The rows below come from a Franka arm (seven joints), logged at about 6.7 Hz.
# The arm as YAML. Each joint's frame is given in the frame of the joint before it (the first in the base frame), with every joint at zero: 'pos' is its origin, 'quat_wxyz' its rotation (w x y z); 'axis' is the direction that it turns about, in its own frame. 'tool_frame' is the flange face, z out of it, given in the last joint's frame.
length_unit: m
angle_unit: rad
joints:
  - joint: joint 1
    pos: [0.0, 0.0, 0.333]
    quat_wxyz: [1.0, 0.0, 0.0, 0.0]
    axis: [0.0, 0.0, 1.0]
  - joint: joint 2
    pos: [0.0, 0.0, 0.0]
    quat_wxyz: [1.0, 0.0, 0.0, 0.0]
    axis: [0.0, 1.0, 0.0]
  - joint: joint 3
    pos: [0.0, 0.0, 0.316]
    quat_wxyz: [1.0, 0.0, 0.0, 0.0]
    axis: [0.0, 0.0, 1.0]
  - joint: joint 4
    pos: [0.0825, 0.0, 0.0]
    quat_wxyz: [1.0, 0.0, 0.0, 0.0]
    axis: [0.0, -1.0, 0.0]
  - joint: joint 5
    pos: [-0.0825, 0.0, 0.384]
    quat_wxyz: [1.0, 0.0, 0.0, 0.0]
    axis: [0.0, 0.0, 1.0]
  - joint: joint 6
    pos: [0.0, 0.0, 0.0]
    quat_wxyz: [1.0, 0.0, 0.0, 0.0]
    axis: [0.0, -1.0, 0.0]
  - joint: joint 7
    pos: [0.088, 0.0, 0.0]
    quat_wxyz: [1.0, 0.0, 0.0, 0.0]
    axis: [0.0, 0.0, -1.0]
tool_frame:
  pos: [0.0, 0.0, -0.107]
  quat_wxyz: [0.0, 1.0, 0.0, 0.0]
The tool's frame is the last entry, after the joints.
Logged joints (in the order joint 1, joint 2, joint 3, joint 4, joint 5, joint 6, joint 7), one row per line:
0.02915, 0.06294, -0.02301, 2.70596, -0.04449, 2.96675, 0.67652
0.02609, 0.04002, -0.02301, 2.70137, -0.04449, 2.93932, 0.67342
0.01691, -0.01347, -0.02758, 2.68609, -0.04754, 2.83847, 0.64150
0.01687, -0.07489, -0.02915, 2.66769, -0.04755, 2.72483, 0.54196
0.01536, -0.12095, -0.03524, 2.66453, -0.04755, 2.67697, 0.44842
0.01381, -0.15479, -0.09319, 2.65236, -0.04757, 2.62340, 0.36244
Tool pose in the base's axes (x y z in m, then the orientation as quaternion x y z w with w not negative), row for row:
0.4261, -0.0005, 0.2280, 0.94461, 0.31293, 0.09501, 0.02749
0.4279, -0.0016, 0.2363, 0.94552, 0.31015, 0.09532, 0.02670
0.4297, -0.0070, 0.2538, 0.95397, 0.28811, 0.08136, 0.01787
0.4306, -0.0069, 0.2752, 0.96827, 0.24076, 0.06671, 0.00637
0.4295, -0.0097, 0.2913, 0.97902, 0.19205, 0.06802, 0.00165
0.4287, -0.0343, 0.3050, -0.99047, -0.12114, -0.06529, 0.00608
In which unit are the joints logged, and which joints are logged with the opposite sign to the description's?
The joints are logged in radians. Opposite sign: joint 4, joint 5, joint 7.
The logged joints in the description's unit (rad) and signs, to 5 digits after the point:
0.02915, 0.06294, -0.02301, -2.70596, 0.04449, 2.96675, -0.67652
0.02609, 0.04002, -0.02301, -2.70137, 0.04449, 2.93932, -0.67342
0.01691, -0.01347, -0.02758, -2.68609, 0.04754, 2.83847, -0.64150
0.01687, -0.07489, -0.02915, -2.66769, 0.04755, 2.72483, -0.54196
0.01536, -0.12095, -0.03524, -2.66453, 0.04755, 2.67697, -0.44842
0.01381, -0.15479, -0.09319, -2.65236, 0.04757, 2.62340, -0.36244

